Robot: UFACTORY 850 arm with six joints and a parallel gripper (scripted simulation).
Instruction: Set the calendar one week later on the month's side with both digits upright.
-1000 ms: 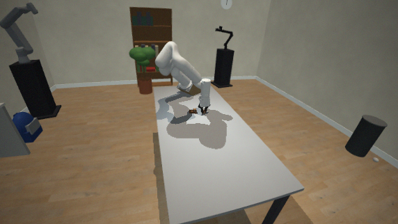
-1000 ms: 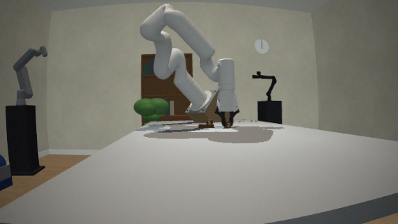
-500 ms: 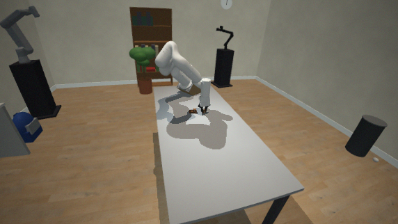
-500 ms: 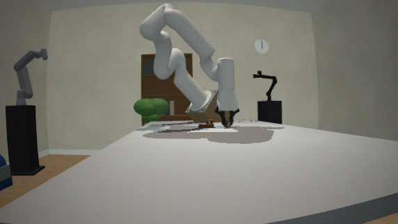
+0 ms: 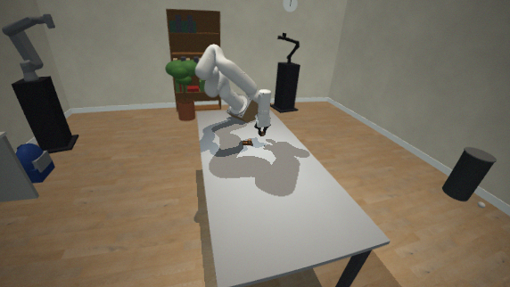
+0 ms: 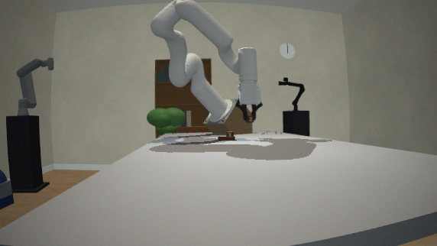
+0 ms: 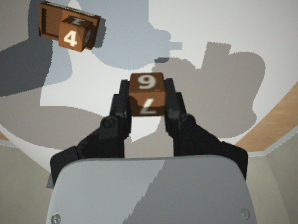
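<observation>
The tray lies 10 cm to the right of my hand, 10 cm below it and 5 cm behind it. Also, from my hand: brown cube 1 cm below.
</observation>
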